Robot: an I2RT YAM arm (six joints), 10 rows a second.
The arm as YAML. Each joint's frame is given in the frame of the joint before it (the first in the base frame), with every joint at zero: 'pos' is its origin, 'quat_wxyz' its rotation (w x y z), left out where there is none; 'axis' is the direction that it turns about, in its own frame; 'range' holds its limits. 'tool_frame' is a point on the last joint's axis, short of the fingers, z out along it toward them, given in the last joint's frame.
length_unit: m
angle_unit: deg
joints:
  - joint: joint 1
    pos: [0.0, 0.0, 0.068]
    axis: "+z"
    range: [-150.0, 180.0]
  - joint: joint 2
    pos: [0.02, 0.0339, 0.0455]
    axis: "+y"
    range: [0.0, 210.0]
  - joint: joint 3
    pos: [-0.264, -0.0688, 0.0]
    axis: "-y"
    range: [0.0, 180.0]
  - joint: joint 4
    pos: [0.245, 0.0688, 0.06]
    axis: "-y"
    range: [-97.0, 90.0]
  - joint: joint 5
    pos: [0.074, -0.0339, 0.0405]
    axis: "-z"
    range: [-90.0, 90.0]
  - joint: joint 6
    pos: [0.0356, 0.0, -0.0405]
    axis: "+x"
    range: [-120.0, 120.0]
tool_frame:
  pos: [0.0, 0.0, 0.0]
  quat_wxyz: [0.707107, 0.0, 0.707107, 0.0]
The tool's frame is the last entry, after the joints.
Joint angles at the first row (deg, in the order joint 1, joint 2, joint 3, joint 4, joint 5, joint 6):
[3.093 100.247 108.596 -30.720 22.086 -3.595]
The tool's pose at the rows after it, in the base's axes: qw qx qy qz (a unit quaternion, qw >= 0); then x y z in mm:
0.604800 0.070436 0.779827 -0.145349 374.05 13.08 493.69
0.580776 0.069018 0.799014 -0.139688 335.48 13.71 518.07
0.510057 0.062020 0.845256 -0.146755 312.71 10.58 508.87
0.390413 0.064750 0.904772 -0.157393 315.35 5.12 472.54
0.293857 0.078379 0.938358 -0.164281 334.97 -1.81 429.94
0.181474 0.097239 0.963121 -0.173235 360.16 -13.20 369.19
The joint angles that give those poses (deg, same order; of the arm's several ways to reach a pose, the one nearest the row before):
[4.054 99.745 121.384 -35.769 22.108 -2.940]
[4.623 97.120 127.501 -48.380 22.065 -1.628]
[4.383 95.328 128.047 -60.816 22.021 -0.535]
[3.356 97.298 126.435 -73.277 22.021 2.132]
[1.957 100.945 122.670 -78.149 21.846 4.842]
[-0.011 106.149 116.444 -80.423 21.649 7.683]

